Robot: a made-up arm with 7 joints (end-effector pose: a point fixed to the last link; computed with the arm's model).
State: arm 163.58 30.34 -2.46 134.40 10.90 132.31 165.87
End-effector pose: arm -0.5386 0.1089 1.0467 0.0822 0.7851 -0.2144 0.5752
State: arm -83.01 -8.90 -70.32 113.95 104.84 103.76 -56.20
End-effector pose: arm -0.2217 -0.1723 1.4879 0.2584 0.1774 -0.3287 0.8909
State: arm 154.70 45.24 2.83 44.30 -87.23 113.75 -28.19
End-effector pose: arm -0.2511 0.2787 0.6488 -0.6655 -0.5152 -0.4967 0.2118
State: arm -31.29 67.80 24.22 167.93 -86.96 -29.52 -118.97
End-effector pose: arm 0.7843 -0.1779 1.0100 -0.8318 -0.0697 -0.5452 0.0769
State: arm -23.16 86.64 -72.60 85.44 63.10 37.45 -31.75
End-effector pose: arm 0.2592 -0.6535 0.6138 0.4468 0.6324 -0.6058 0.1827
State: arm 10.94 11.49 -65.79 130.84 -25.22 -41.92 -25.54
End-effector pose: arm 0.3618 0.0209 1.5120 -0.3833 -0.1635 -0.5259 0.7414
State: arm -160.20 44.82 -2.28 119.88 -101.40 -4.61 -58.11
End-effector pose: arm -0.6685 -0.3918 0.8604 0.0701 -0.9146 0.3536 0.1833
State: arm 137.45 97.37 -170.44 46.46 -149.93 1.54 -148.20
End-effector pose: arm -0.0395 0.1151 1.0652 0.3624 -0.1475 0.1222 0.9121
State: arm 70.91 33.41 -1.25 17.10 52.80 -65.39 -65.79
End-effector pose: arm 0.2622 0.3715 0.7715 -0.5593 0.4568 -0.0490 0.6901
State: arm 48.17 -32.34 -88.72 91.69 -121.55 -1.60 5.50
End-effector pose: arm 0.3081 -0.3656 1.1497 -0.3586 0.4138 -0.5181 0.6571
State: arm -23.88 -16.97 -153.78 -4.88 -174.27 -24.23 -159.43
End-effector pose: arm 0.1183 0.0557 0.8189 -0.9474 0.2195 -0.0293 0.2311
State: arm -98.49 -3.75 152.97 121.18 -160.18 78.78 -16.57
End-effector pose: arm 0.3204 0.2992 1.5113 -0.2459 -0.0675 -0.8152 0.5201
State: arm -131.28 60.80 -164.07 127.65 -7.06 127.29 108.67
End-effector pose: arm -0.2116 -0.1650 1.2949 0.6334 0.6430 0.2315 0.3631
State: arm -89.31 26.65 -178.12 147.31 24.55 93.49 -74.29
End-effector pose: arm -0.0756 -0.0457 1.5427 -0.5360 -0.1653 0.5877 0.5830
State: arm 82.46 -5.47 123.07 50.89 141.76 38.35 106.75
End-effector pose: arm -0.4420 -0.1711 0.8842 0.0063 0.7125 -0.6999 0.0491
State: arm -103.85 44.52 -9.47 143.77 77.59 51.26 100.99
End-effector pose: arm -0.1838 -0.7849 1.1305 0.8249 -0.4637 0.3155 0.0706
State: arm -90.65 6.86 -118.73 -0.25 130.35 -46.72 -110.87
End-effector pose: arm 0.1230 0.1478 0.8707 -0.7575 0.3011 0.0616 0.5759
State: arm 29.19 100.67 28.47 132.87 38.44 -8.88 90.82
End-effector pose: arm 0.6578 0.4406 0.3220 -0.8992 -0.4315 0.0557 0.0466
